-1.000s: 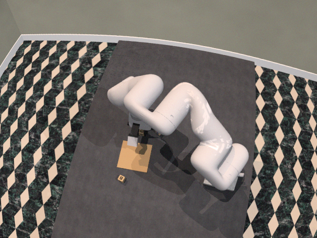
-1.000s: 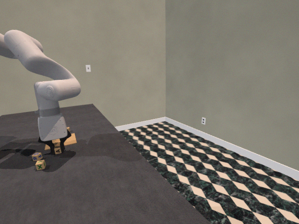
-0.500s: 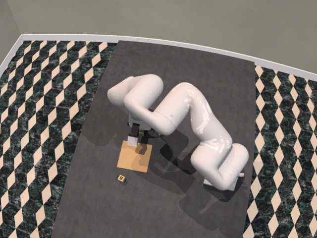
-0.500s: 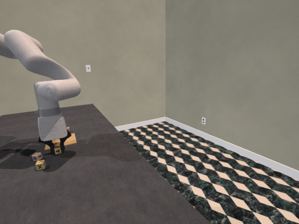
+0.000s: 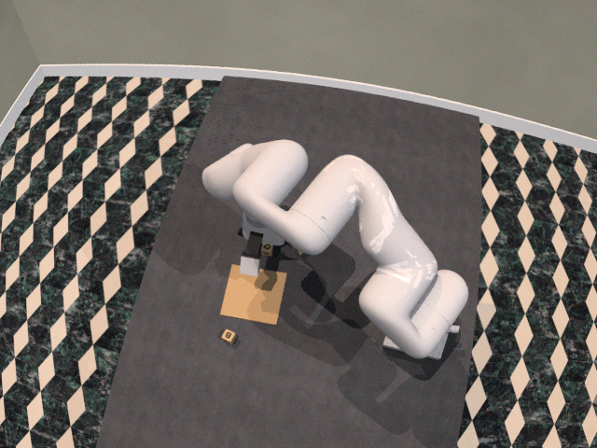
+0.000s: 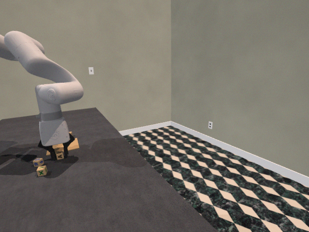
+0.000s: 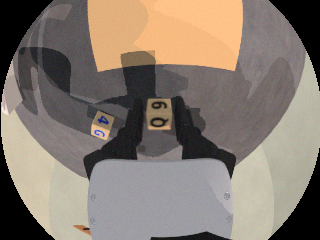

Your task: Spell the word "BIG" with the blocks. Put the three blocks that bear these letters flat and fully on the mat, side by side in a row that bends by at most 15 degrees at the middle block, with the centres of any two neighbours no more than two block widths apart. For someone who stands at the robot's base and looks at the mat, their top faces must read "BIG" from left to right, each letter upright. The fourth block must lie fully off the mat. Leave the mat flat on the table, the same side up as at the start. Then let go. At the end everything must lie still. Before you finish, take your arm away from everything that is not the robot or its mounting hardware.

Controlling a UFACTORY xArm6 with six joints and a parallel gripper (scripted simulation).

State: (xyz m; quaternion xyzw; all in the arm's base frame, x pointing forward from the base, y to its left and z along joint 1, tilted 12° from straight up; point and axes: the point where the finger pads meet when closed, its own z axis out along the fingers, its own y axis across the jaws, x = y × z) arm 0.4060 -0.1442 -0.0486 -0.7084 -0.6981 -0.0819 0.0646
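Now: the B block 25 cm to the left of my hand, 4 cm ahead of it and 1 cm below it. The rest, counted from my hand: tan mat 12 cm to the left, 2 cm below, 1 cm ahead; then G block 8 cm behind, 2 cm to the right, 1 cm below.
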